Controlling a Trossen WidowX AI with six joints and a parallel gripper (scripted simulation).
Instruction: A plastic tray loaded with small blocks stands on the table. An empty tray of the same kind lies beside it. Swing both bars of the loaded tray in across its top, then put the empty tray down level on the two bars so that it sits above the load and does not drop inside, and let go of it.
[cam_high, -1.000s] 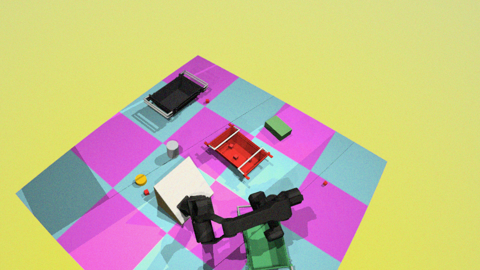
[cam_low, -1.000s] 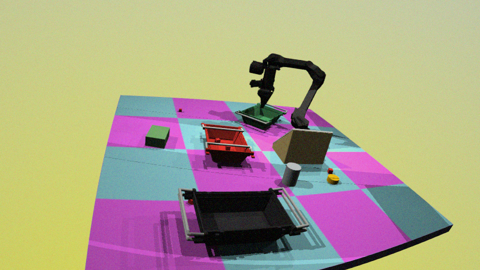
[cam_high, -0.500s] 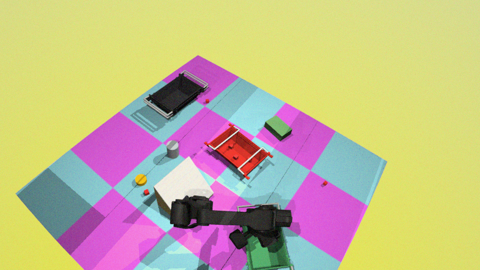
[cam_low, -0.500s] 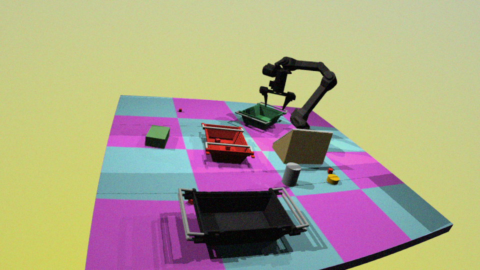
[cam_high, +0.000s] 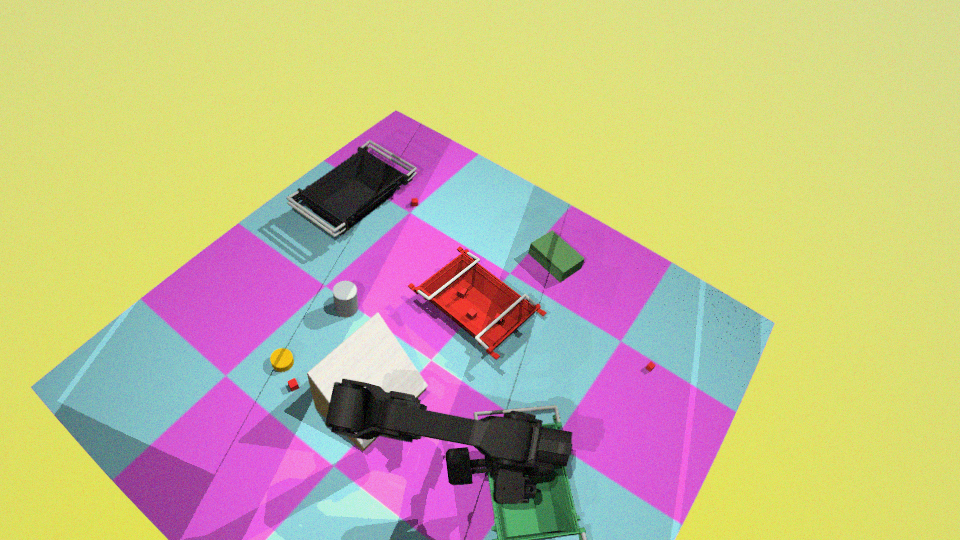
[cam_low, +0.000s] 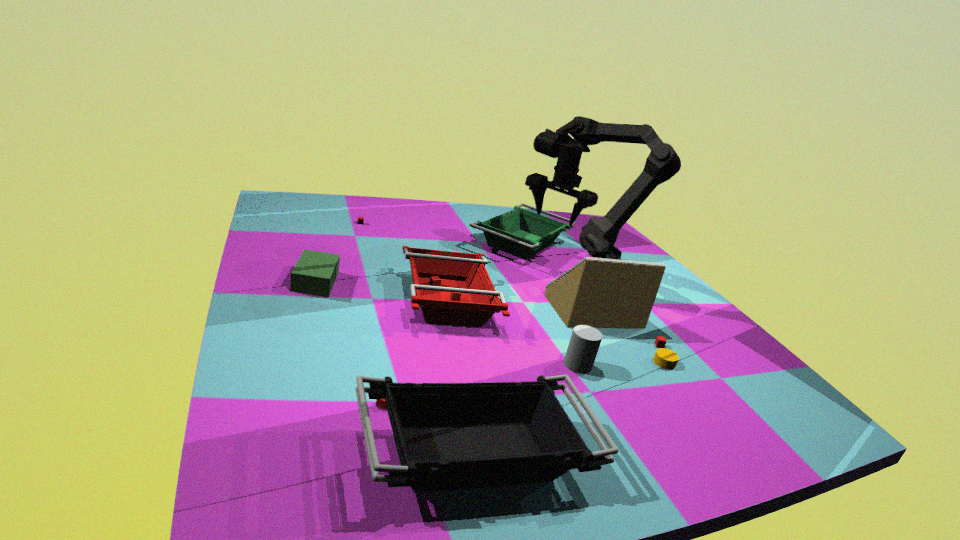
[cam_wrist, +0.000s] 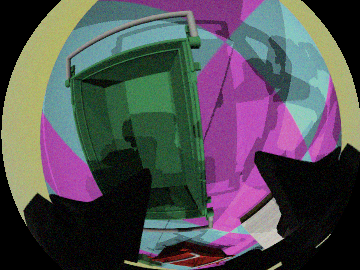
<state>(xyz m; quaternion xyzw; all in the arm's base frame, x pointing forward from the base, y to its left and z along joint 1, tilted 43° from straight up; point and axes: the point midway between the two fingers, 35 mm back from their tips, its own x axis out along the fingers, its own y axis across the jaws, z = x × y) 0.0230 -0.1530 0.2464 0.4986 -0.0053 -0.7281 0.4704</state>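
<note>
My gripper tip is 50 mm short of the green tray, 50 mm to the left of it and 50 mm above it. Also, from my gripper tip: green block: 620 mm ahead, 210 mm to the left, 70 mm below; then grey cylinder: 170 mm ahead, 520 mm to the left, 60 mm below; then yellow disc: 30 mm behind, 530 mm to the left, 90 mm below.
</note>
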